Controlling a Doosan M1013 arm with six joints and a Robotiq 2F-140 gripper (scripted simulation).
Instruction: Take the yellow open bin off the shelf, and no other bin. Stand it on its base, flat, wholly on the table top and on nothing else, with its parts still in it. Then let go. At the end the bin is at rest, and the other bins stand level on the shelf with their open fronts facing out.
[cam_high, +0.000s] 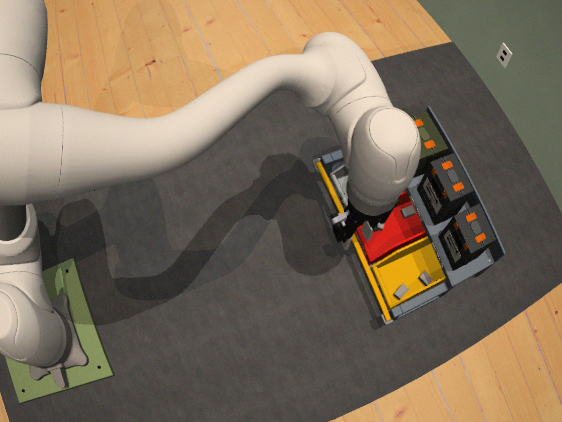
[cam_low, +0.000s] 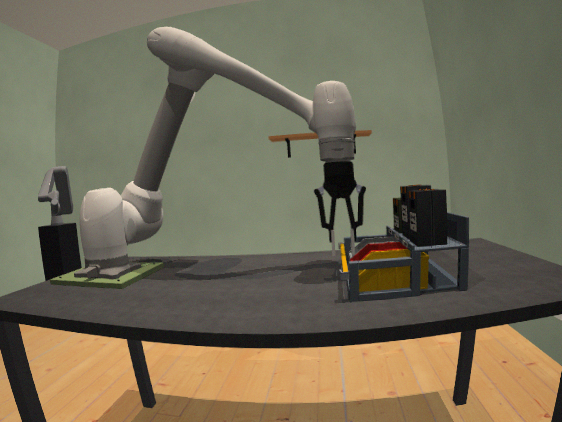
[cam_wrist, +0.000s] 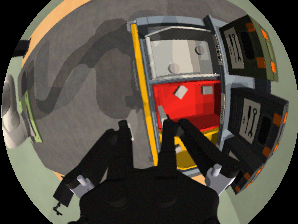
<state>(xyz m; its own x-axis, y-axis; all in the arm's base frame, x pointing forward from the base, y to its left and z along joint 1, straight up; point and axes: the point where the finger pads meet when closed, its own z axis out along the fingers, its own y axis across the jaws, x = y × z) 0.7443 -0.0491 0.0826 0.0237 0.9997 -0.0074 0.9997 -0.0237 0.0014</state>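
The yellow bar is 40 mm below my hand. Also, from my hand: yellow open bin 100 mm ahead, 110 mm to the right, 60 mm below; then grey bin 110 mm ahead, 110 mm to the left, 60 mm below; then red bin 100 mm ahead, 60 mm below.
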